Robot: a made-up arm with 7 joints. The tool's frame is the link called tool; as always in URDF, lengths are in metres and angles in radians.
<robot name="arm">
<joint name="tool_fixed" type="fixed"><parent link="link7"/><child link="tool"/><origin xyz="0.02 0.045 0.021" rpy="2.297 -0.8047 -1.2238"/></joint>
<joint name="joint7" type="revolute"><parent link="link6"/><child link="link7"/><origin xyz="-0.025 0.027 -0.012" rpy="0 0 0"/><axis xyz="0 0 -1"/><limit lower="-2.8" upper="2.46" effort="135" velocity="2"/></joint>
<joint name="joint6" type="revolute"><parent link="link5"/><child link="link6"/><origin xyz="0.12 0.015 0.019" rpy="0 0 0"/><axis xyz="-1 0 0"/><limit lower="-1.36" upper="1.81" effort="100" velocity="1.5"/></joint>
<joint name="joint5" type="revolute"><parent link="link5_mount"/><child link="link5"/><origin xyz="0.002 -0.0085 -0.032" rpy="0 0 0"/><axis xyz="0.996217 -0.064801 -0.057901"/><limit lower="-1.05" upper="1.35" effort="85" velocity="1.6"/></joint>
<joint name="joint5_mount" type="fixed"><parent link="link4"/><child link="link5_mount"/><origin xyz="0.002 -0.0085 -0.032" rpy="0 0 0"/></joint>
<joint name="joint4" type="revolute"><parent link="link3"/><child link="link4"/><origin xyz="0.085 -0.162 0.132" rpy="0 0 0"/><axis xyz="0 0 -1"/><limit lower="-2.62" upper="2.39" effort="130" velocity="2.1"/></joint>
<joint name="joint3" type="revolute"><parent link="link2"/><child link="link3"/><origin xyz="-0.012 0.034 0.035" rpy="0 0 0"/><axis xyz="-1 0 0"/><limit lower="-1.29" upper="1.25" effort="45" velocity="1.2"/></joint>
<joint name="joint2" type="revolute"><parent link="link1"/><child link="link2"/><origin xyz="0.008 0.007 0.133" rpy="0 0 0"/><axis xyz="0 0 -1"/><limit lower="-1.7" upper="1.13" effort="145" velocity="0.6"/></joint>
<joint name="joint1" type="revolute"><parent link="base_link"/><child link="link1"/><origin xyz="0.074 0.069 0.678" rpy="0 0 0"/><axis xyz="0 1 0"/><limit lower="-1.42" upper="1.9" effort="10" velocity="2.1"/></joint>
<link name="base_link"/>
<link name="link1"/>
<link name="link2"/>
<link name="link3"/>
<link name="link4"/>
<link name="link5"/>
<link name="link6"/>
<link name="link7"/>
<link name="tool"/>
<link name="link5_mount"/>
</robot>
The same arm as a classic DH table. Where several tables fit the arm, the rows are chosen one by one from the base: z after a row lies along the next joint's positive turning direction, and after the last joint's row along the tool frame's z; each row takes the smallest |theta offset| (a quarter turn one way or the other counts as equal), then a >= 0, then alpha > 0; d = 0 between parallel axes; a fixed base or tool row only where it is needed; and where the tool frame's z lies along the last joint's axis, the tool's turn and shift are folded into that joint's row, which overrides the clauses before.
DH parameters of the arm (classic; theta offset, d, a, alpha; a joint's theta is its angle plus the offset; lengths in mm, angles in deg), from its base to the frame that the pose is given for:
base (fixed): 0 678 74 -90
joint1: 0 76 8 -90
joint2: -90 -168 34 90
joint3: 0 -73 -162 -90
joint4: 3.72 -68.3 -16.7 -86.68
joint5: -48.33 -269.3 -4.2 175.01
joint6: -48.22 -368.4 27 -90
joint7: -52.5 15.8 11.5 62.59
tool (fixed): -125.73 -53.9 0 0
Joint limits (deg, base to tool): -81.36..108.86 -97.4..64.74 -73.91..71.62 -150.11..136.94 -60.16..77.35 -77.92..103.71 -160.43..140.95

